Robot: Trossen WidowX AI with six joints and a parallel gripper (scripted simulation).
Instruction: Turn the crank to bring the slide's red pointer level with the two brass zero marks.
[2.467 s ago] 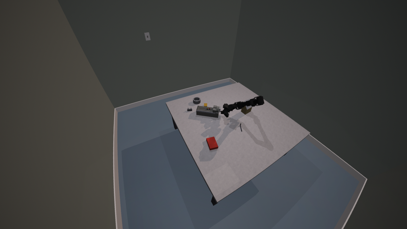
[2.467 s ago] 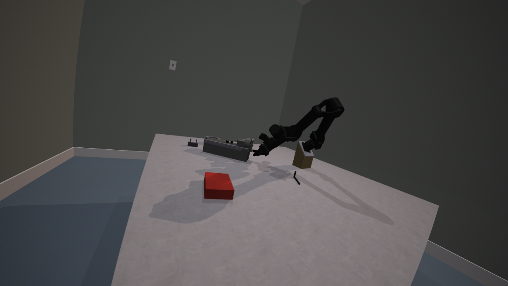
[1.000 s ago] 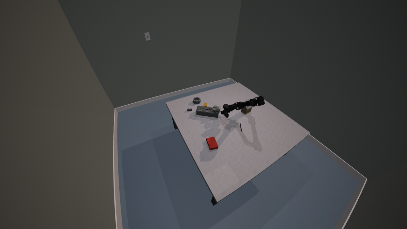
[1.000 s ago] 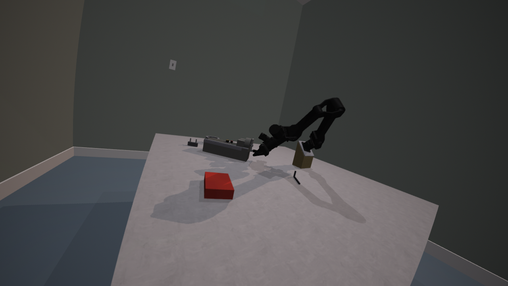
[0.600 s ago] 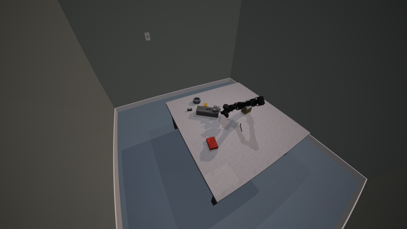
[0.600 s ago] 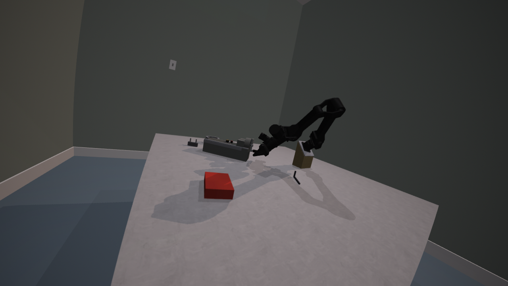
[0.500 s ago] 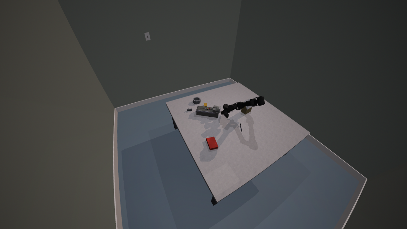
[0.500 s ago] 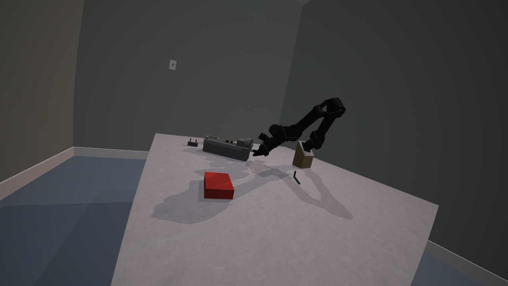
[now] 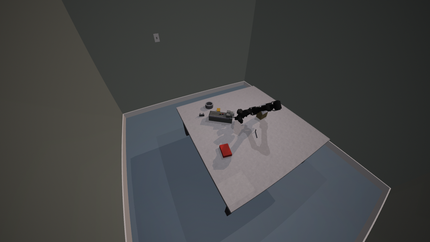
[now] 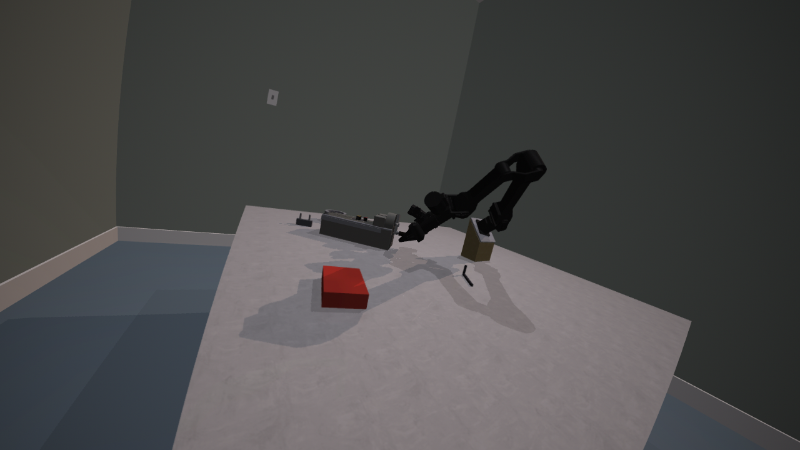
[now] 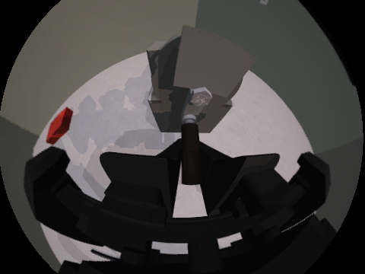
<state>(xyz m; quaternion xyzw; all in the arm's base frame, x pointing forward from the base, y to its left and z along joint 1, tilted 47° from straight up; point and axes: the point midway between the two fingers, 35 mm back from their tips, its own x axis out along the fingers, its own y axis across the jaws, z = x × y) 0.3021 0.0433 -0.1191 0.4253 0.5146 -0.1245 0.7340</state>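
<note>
Now: gripper tip 110 mm short of the red pointer, 90 mm to the left of it and 50 mm below it. Round my gripper tip: black crank handle (10 mm behind, 10 mm to the left, 30 mm above); yellow block (80 mm ahead, 240 mm to the right, 20 mm below); black bent key (100 mm behind, 250 mm to the left, 20 mm below).
</note>
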